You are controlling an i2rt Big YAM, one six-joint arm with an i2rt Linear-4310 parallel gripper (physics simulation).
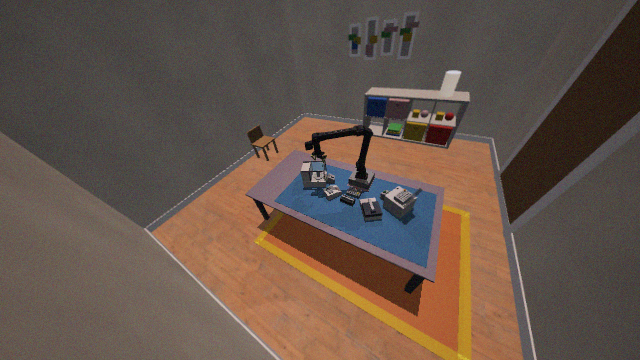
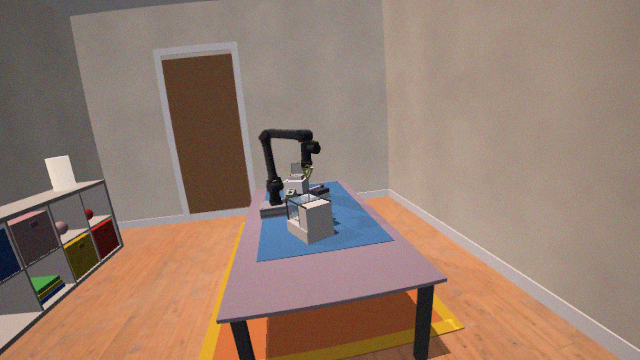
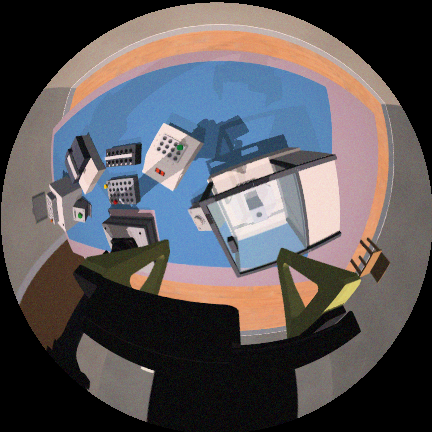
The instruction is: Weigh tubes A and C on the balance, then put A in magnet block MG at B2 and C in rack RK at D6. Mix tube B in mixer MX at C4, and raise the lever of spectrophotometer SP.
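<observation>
My gripper is open and empty, high above the glass-walled white balance. No tube shows on its pan. The white mixer has a green-capped tube in a hole near one corner. The grey rack holds a yellow-capped tube and a red-capped tube along its edge. The black magnet block has a white strip. Tube letters are unreadable, and I cannot tell which device is the spectrophotometer.
A small box with a dial stands beside the balance. A dark-topped device and a larger white device stand at the other end. A small box with a green button is beside the latter. The arm's base is at the table's rear edge.
</observation>
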